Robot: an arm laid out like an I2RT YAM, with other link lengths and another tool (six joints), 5 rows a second.
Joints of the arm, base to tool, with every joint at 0 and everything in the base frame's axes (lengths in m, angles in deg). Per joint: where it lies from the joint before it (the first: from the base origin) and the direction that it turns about. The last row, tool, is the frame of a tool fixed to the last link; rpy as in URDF.
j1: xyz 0.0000 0.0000 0.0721 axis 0 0 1
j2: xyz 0.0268 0.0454 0.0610 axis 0 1 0
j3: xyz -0.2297 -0.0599 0.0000 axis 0 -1 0
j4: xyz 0.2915 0.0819 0.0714 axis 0 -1 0
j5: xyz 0.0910 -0.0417 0.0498 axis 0 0 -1
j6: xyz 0.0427 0.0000 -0.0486 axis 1 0 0
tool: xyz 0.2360 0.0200 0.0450 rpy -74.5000 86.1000 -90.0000
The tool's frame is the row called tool.
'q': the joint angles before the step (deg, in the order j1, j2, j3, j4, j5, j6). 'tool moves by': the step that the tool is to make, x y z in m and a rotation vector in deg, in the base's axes. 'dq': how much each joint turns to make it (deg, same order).
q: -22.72 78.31 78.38 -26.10 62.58 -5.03
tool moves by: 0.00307 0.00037 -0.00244 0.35 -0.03 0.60
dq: -0.04 0.05 -0.07 -0.02 -0.72 0.04
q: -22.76 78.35 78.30 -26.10 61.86 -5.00
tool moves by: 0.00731 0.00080 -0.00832 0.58 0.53 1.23
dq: 0.00 0.22 -0.73 0.68 -1.25 -0.52
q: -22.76 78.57 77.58 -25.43 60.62 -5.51
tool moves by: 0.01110 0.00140 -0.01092 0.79 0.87 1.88
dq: 0.00 0.44 -0.76 0.93 -1.86 -0.97
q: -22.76 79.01 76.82 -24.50 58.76 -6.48
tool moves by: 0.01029 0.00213 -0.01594 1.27 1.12 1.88
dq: -0.03 0.48 -0.93 0.23 -2.03 -0.41
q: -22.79 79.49 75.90 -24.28 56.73 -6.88
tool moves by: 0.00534 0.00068 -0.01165 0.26 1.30 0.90
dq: 0.03 0.29 -1.34 1.30 -0.65 -1.16
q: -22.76 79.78 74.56 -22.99 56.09 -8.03
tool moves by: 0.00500 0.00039 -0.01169 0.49 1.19 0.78
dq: -0.02 0.55 -0.83 0.66 -0.70 -0.69
